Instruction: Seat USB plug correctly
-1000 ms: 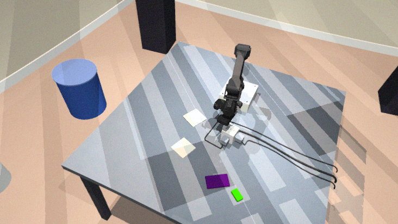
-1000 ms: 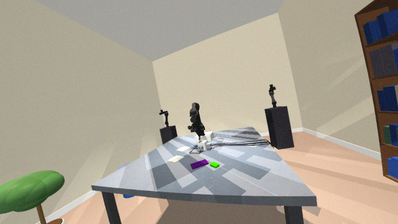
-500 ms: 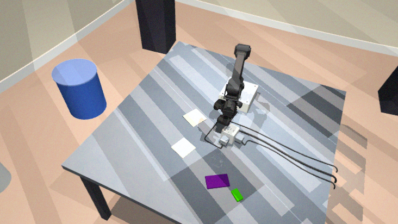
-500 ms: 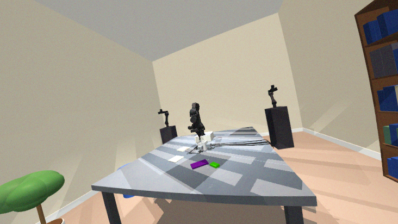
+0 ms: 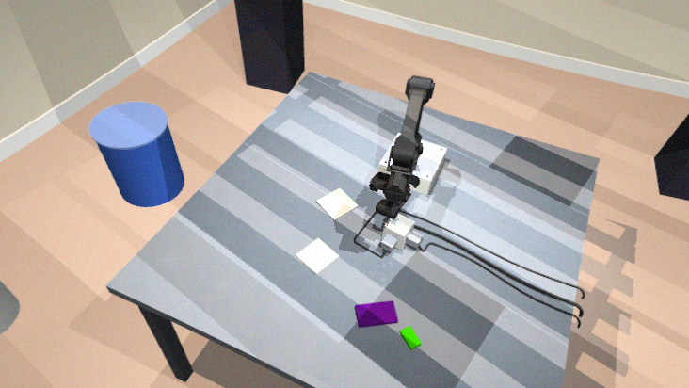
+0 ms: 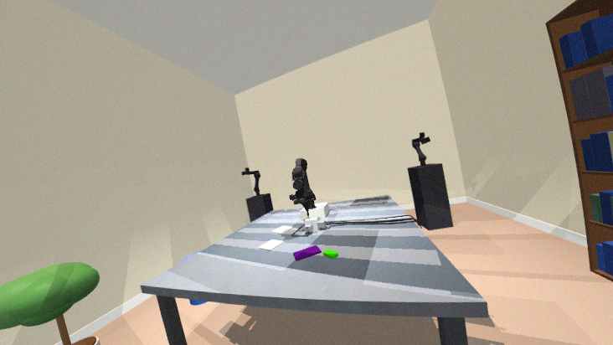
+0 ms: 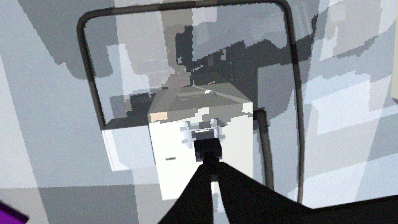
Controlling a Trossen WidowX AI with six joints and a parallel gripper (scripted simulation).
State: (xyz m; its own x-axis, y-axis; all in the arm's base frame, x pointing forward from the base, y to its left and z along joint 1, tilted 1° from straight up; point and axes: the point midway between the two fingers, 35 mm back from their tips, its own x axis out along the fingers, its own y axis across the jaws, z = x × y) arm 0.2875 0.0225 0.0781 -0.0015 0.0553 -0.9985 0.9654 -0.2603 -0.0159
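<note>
The USB plug is 2 cm below my gripper tip. From my gripper tip the other things lie so: purple block: 31 cm ahead, 3 cm to the left, 12 cm below; then green block: 35 cm ahead, 14 cm to the left, 12 cm below.
</note>
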